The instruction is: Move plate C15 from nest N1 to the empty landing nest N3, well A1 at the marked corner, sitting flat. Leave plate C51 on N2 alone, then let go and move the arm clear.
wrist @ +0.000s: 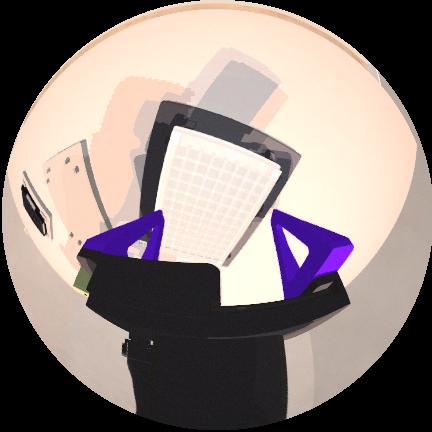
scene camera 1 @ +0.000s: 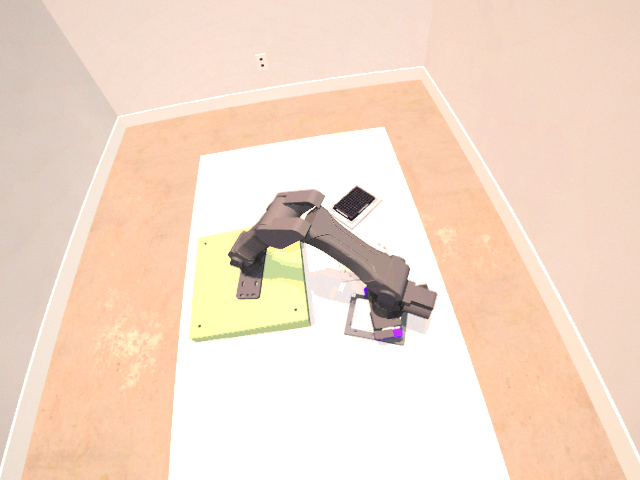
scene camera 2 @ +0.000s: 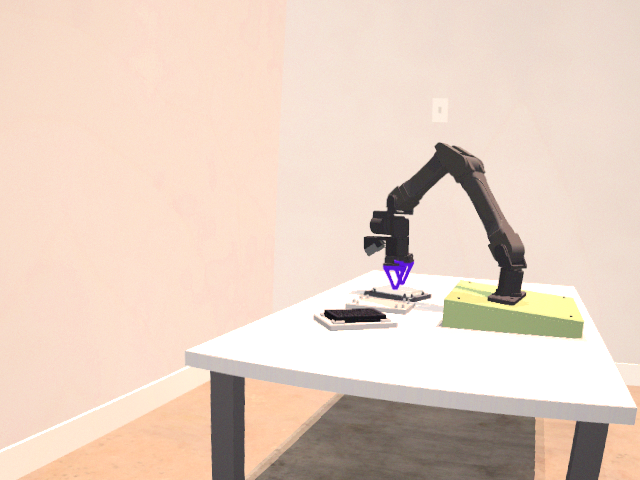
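A white well plate point(scene camera 1: 361, 316) point(scene camera 2: 398, 292) point(wrist: 212, 192) lies in the dark nest point(scene camera 1: 349, 316) point(scene camera 2: 422, 296) point(wrist: 149, 180). My gripper point(scene camera 1: 378, 313) point(scene camera 2: 398, 285) point(wrist: 217, 214) is open and empty, pointing down just above this plate; in the wrist view its fingers show either side of the plate's near part. A black plate point(scene camera 1: 354, 202) point(scene camera 2: 355, 314) point(wrist: 34, 207) lies in a light nest point(scene camera 1: 353, 224) point(scene camera 2: 356, 325). Between these stands an empty light nest point(scene camera 2: 379, 305) point(wrist: 75, 180), partly hidden by the arm in scene camera 1. Plate and nest labels and the marked corner cannot be read.
The arm's base stands on a yellow-green block point(scene camera 1: 222, 289) point(scene camera 2: 511, 322) on the white table point(scene camera 1: 310, 403) point(scene camera 2: 413, 361). The forearm passes over the table between the block and the dark nest. The light nests stand on one side of the dark nest.
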